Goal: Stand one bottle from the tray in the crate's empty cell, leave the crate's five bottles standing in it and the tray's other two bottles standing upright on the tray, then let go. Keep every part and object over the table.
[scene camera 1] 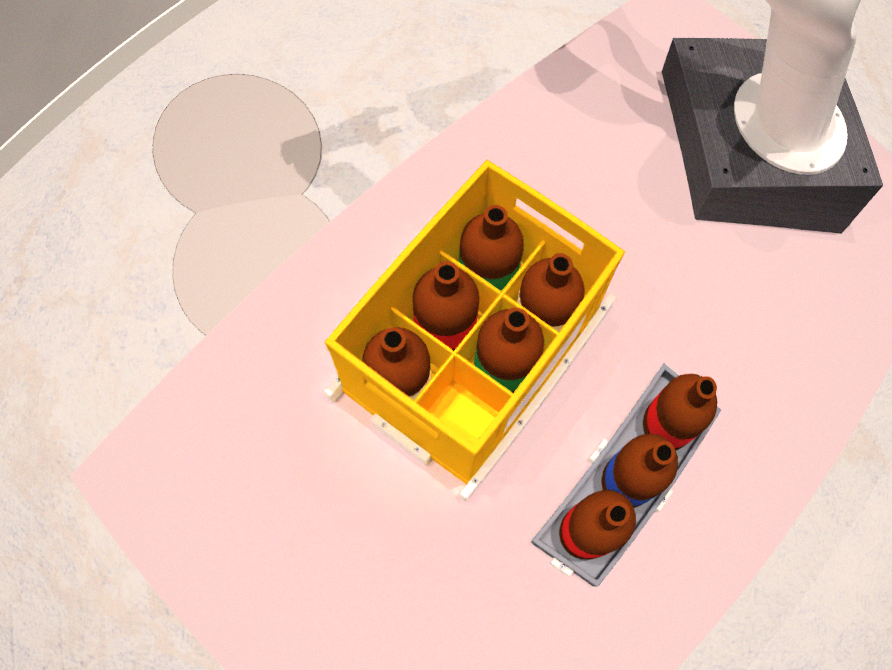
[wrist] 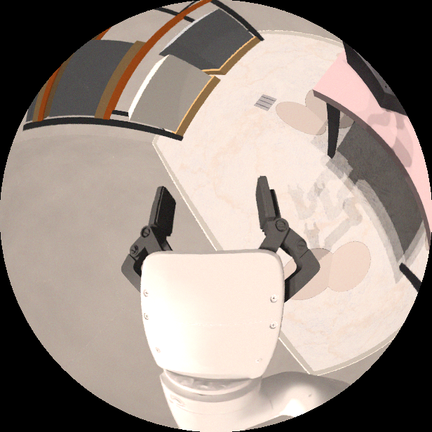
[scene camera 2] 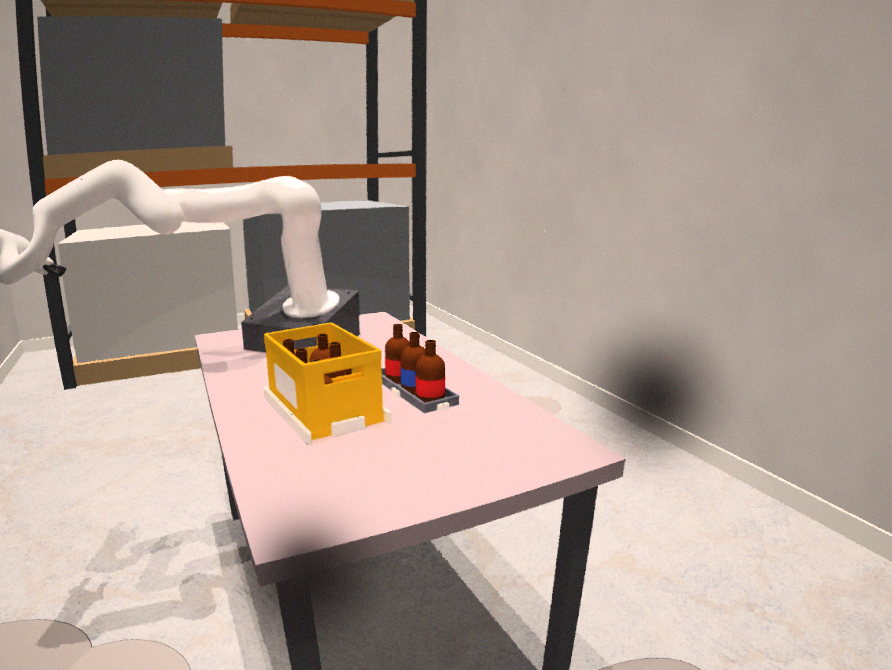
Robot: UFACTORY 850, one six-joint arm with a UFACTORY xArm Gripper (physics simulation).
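Observation:
The yellow crate [scene camera 1: 403, 448] [scene camera 2: 342, 403] stands on the table. Five brown bottles stand in it; its empty cell [scene camera 1: 467, 412] is at the corner nearest the tray's lower end in scene camera 1. The grey tray [scene camera 1: 545, 535] [scene camera 2: 450, 400] lies beside the crate. On it stand upright a red-label bottle [scene camera 1: 681, 408] [scene camera 2: 396, 354], a blue-label bottle [scene camera 1: 640, 468] [scene camera 2: 412, 364] in the middle and another red-label bottle [scene camera 1: 598, 525] [scene camera 2: 430, 375]. My gripper [scene camera 2: 54, 269] [wrist: 211, 188] is open and empty, out past the table's side, far from crate and tray.
The pink table [scene camera 1: 288, 519] [scene camera 2: 432, 461] [wrist: 334, 75] carries the arm's dark base block [scene camera 1: 778, 201] [scene camera 2: 263, 335]. White strips [scene camera 1: 403, 438] and small blocks edge the crate and tray. A storage rack [scene camera 2: 420, 144] stands behind the table, with large boxes on it.

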